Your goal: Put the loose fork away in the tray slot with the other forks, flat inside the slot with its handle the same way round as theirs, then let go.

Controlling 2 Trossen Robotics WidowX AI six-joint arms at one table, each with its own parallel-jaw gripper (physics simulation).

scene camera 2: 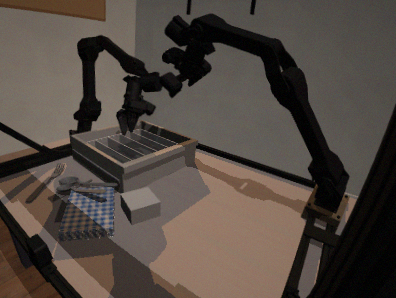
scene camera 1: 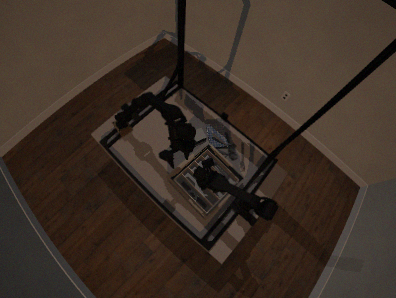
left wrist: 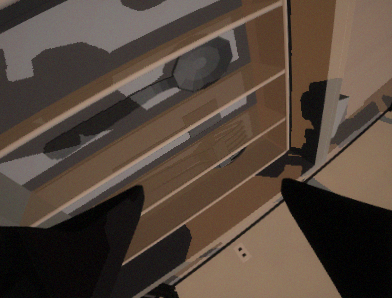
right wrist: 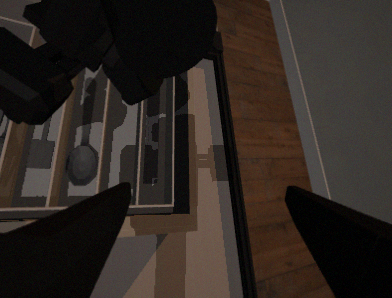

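Observation:
The loose fork point(scene camera 2: 47, 181) lies on the table at the left in scene camera 2, apart from the tray, tines toward the back. The slotted tray point(left wrist: 240, 97) sits inside a box point(scene camera 2: 150, 165) point(left wrist: 311, 55). Forks point(left wrist: 227, 142) lie in one of its slots, tines toward the upper right of the left wrist view, handles partly hidden by a finger. My left gripper point(scene camera 1: 207, 162) point(scene camera 2: 126, 131) point(left wrist: 212, 188) is open and empty, pointing down over the tray. My right gripper point(scene camera 1: 179, 161) point(scene camera 2: 183, 86) point(right wrist: 209, 191) is open and empty, high above the table beside the box.
A blue checked cloth point(scene camera 2: 87, 215) point(scene camera 1: 216, 135) lies in front of the box, with spoons point(scene camera 2: 66, 184) at its back edge. A white block point(scene camera 2: 141, 205) stands beside it. A large spoon point(left wrist: 200, 65) point(right wrist: 82, 165) lies in another slot. The two arms are close together above the box.

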